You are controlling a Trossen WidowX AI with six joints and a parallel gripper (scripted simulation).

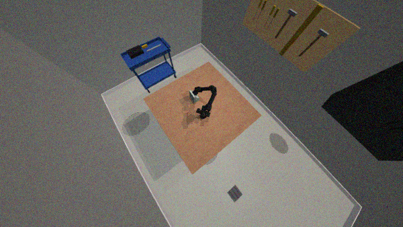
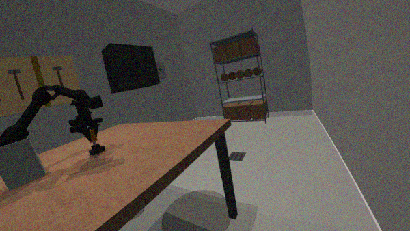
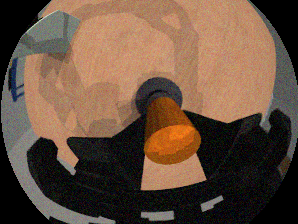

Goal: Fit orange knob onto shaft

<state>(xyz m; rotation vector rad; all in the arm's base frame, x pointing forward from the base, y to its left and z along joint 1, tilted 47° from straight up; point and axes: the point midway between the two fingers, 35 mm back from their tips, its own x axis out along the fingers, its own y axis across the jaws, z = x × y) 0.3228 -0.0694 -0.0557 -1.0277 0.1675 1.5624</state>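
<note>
My gripper tip is 3 cm below the orange knob. Round my gripper tip: dark round pedestal: 4 cm below.
</note>
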